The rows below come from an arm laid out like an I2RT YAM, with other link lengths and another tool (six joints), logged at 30 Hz.
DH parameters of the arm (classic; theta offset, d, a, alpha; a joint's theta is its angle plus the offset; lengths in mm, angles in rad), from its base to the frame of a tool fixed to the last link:
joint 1: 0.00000 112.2 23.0 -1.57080
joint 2: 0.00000 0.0 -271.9 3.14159
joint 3: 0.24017 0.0 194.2 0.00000
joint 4: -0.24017 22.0 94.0 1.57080
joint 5: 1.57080 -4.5 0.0 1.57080
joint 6: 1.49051 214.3 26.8 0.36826
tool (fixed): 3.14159 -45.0 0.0 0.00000
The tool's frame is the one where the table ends.
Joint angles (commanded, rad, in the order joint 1, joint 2, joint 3, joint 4, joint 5, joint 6), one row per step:
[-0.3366 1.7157 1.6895 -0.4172 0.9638 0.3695]
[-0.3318 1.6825 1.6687 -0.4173 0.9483 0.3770]
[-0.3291 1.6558 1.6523 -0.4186 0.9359 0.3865]
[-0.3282 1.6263 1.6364 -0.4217 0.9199 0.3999]
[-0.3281 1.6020 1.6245 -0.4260 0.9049 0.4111]
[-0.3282 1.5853 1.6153 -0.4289 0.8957 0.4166]
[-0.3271 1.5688 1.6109 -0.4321 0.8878 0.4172]
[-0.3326 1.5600 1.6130 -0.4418 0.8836 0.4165]
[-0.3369 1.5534 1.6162 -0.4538 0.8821 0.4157]
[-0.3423 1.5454 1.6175 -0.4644 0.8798 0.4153]
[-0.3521 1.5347 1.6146 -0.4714 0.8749 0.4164]
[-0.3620 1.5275 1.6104 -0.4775 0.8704 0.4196]
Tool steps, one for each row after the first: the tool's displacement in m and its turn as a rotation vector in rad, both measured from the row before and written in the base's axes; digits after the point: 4 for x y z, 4 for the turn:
[-0.0039 0.0056 0.0051 0.0039 -0.0208 0.0170]
[-0.0035 0.0041 0.0038 0.0043 -0.0191 0.0117]
[-0.0042 0.0041 0.0045 0.0062 -0.0246 0.0123]
[-0.0035 0.0034 0.0036 0.0061 -0.0200 0.0112]
[-0.0028 0.0022 0.0021 0.0035 -0.0106 0.0070]
[-0.0026 0.0024 0.0037 0.0002 -0.0100 0.0082]
[-0.0036 -0.0006 0.0021 0.0009 -0.0010 -0.0014]
[-0.0034 -0.0005 0.0013 0.0010 0.0026 -0.0027]
[-0.0038 -0.0007 0.0013 0.0011 0.0013 -0.0032]
[-0.0050 -0.0017 0.0013 0.0018 -0.0024 -0.0055]
[-0.0042 -0.0020 -0.0003 0.0036 -0.0007 -0.0065]

